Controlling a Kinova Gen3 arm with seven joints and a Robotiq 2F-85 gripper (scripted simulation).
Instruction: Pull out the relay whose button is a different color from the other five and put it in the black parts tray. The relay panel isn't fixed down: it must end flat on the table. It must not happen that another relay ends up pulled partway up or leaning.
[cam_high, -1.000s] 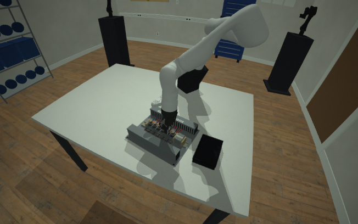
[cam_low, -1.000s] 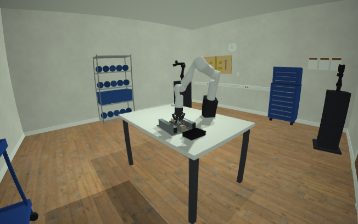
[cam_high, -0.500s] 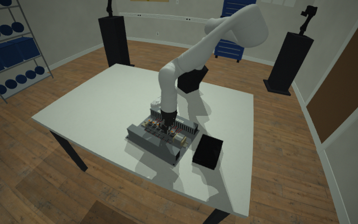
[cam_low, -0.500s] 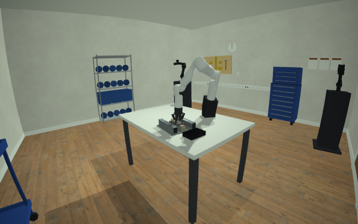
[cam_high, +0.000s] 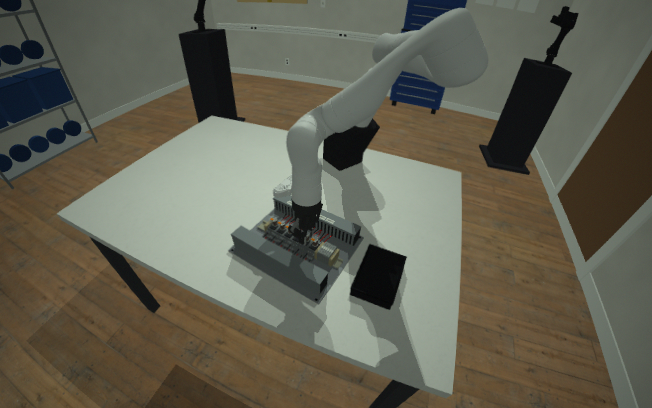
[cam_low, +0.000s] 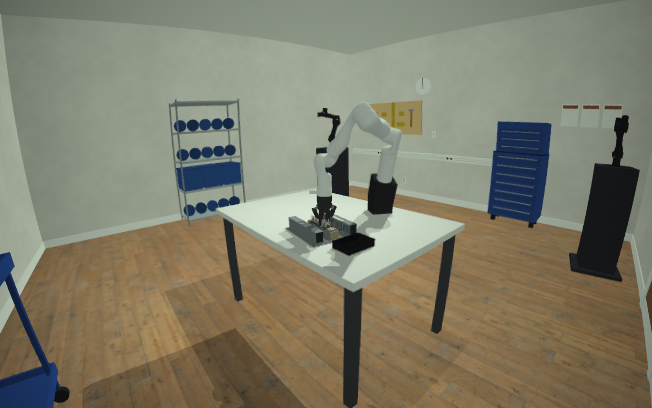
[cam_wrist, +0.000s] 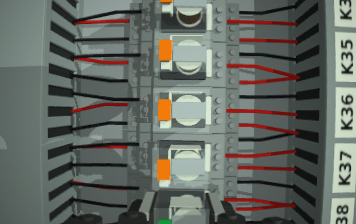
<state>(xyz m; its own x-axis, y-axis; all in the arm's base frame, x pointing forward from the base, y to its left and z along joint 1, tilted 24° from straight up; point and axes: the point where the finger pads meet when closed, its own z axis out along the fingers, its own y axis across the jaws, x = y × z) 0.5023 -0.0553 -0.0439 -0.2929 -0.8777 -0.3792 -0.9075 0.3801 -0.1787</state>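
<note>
Now: the relay 1 cm below my hand. Also, from my hand: grey relay panel: 1 cm behind, 3 cm to the right, 3 cm below; black parts tray: 5 cm ahead, 22 cm to the left, 4 cm below.
</note>
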